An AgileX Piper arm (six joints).
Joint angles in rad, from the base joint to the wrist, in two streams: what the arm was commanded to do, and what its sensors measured. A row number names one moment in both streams.
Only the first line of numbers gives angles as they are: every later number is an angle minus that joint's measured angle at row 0.
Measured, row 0:
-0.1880 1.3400 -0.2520 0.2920 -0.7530 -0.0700
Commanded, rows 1 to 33:
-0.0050 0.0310 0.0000 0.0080 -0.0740 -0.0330
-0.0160 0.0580 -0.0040 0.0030 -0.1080 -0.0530
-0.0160 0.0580 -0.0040 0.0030 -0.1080 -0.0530
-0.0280 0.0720 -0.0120 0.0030 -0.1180 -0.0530
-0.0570 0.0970 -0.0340 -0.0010 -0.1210 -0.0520
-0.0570 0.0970 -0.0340 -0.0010 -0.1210 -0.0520
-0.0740 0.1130 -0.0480 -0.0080 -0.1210 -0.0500
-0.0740 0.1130 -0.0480 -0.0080 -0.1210 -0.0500
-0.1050 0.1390 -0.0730 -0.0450 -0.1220 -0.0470
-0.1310 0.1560 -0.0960 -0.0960 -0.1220 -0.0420
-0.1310 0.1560 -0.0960 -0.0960 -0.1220 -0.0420
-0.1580 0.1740 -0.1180 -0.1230 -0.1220 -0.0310
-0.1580 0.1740 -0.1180 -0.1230 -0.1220 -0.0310
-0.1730 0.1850 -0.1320 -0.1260 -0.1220 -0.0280
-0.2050 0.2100 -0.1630 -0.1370 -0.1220 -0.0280
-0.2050 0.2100 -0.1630 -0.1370 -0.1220 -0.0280
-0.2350 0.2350 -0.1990 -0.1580 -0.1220 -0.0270
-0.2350 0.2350 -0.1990 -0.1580 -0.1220 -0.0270
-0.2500 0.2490 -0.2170 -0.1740 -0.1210 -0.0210
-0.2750 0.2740 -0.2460 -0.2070 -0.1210 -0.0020
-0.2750 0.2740 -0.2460 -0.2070 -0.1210 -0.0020
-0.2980 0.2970 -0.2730 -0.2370 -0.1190 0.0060
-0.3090 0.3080 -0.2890 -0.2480 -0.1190 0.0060
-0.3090 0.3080 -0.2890 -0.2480 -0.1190 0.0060
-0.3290 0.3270 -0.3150 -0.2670 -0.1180 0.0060
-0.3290 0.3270 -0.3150 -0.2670 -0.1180 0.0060
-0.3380 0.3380 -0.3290 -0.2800 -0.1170 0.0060
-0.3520 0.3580 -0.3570 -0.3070 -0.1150 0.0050
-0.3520 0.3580 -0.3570 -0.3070 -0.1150 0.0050
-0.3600 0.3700 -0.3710 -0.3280 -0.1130 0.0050
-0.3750 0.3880 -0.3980 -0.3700 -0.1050 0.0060
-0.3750 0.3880 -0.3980 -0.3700 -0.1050 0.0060
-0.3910 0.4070 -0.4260 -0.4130 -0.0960 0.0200
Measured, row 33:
-0.3680 0.3890 -0.3840 -0.3450 -0.1020 0.0050
